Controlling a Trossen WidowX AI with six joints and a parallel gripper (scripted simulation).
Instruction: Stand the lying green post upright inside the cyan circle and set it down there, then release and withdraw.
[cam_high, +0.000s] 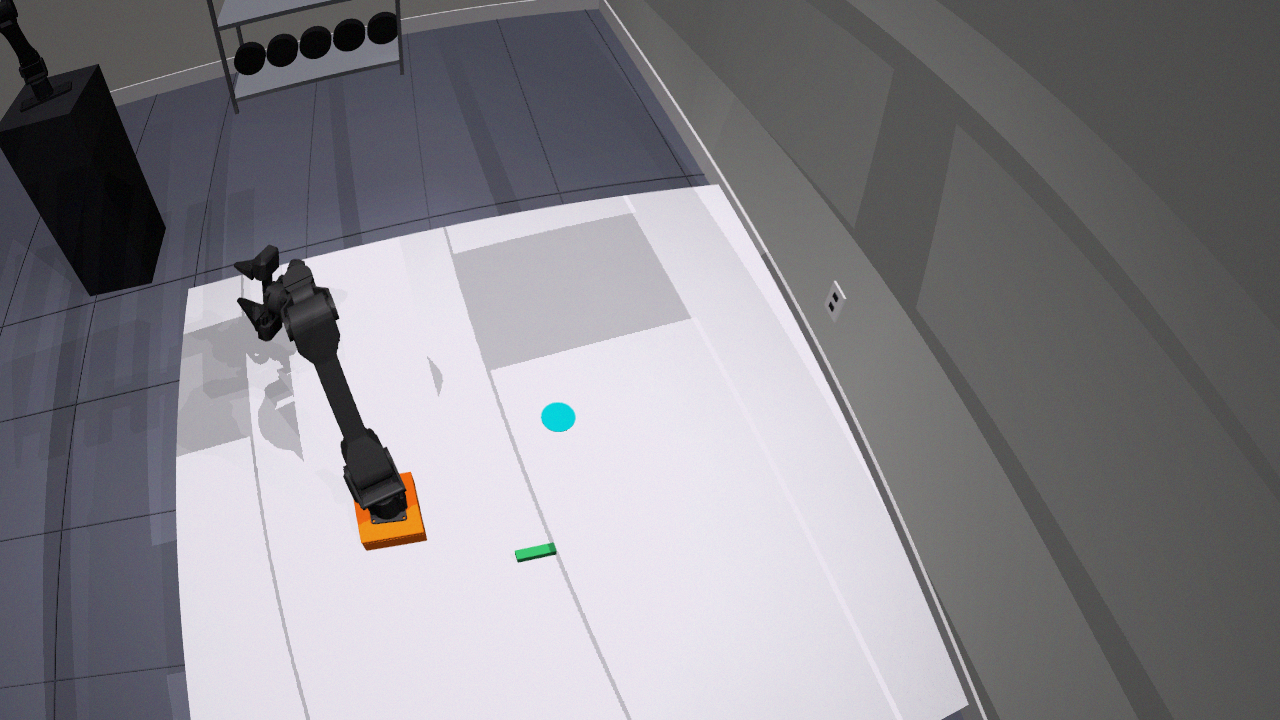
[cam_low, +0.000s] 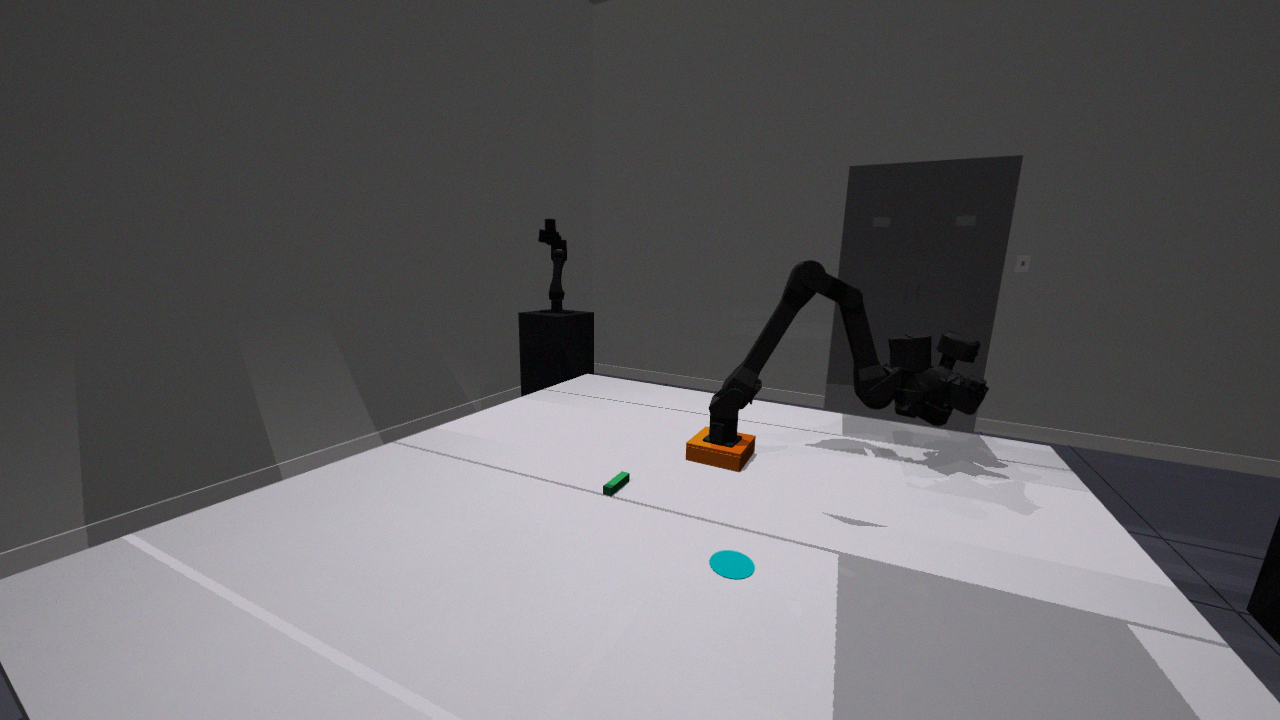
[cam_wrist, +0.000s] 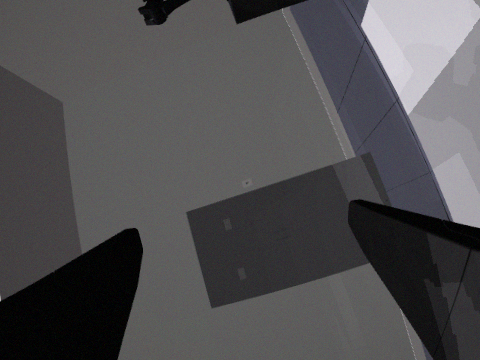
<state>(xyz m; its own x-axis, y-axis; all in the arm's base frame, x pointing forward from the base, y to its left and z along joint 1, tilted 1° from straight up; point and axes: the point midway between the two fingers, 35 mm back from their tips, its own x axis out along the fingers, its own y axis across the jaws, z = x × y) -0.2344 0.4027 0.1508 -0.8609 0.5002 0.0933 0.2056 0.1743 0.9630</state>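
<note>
The green post is 500 mm ahead of my gripper tip, 530 mm to the right of it and 180 mm below it. From my gripper tip the other things lie so: cyan circle 590 mm ahead, 270 mm to the right, 190 mm below.
</note>
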